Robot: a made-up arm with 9 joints. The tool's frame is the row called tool. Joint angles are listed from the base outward. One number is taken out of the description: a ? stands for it. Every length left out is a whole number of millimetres.
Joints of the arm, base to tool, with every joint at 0 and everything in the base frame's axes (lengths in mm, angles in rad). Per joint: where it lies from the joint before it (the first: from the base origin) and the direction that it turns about. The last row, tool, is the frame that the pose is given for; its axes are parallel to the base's.
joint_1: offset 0 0 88 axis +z
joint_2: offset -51 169 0 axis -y
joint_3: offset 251 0 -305 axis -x
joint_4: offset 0 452 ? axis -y
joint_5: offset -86 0 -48 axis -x
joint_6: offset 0 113 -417 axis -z
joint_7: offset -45 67 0 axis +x
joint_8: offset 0 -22 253 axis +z
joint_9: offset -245 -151 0 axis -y
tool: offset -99 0 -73
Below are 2 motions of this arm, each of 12 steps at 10 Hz.
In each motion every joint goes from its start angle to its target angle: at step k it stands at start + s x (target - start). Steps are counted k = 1, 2, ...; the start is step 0. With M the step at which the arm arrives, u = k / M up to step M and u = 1 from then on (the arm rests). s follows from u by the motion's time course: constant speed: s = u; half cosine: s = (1 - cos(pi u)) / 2; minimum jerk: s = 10 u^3 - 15 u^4 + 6 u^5.
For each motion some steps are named. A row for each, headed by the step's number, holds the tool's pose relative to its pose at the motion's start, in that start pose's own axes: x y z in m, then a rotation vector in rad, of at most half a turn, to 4 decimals.
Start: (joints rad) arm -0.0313 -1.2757 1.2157 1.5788 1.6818 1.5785 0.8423 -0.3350 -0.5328
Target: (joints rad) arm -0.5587 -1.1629 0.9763 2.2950 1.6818 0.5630 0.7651 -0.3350 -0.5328
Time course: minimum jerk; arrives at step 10
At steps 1, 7, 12:
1: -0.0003 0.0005 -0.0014 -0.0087 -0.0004 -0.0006
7: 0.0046 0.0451 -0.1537 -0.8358 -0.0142 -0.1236
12: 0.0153 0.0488 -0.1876 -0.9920 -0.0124 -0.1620

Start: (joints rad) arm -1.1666 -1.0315 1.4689 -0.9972 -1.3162 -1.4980 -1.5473 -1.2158 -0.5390
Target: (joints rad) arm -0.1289 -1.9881 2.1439 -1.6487 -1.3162 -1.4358 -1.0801 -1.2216 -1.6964
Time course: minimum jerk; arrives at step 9
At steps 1, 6, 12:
1: -0.0088 -0.0194 -0.0132 -0.0156 0.0116 0.0123
6: 0.2860 -1.2973 -0.7117 -1.1657 0.3219 -0.2448
12: 0.5929 -1.5683 -0.7468 -1.2655 0.2329 -0.5723

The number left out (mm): 87
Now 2 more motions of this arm.
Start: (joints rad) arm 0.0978 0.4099 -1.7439 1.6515 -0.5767 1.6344 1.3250 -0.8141 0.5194
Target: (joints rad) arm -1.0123 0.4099 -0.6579 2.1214 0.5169 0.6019 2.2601 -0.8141 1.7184
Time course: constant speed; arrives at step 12
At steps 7, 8, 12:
7: 0.6231 0.2887 -0.4521 0.0466 1.1973 0.7916
8: 0.5775 0.3488 -0.5779 0.0686 1.3748 0.8705
12: 0.1242 0.4892 -0.8812 0.2158 2.0353 1.1509

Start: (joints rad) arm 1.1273 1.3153 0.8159 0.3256 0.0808 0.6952 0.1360 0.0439 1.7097
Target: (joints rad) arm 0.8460 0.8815 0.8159 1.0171 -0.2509 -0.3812 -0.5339 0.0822 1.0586
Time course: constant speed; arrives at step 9
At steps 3, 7, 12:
3: -0.0520 -0.0893 0.0388 0.4876 0.1639 0.0933
7: -0.1046 -0.2123 0.0729 1.0676 0.1553 0.3491
12: -0.1251 -0.2709 0.0807 1.2899 0.0407 0.4953

